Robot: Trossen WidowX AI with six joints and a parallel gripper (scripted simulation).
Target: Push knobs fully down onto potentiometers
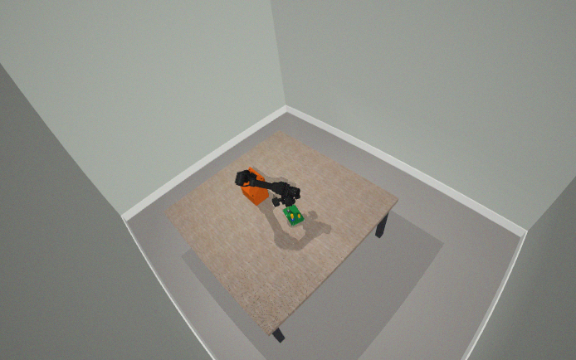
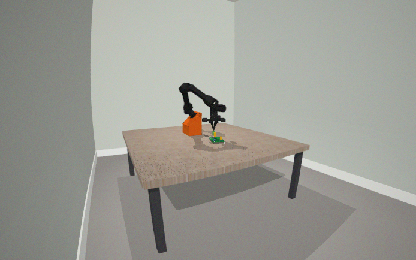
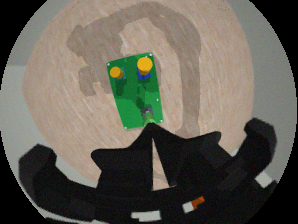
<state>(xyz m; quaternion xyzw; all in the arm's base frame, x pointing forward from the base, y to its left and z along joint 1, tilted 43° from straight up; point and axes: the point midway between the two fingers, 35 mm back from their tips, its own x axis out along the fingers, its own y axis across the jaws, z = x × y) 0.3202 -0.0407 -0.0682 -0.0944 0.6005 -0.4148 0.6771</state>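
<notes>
The knob is 70 mm ahead of my gripper tip, 40 mm to the right of it and 20 mm below it.
</notes>
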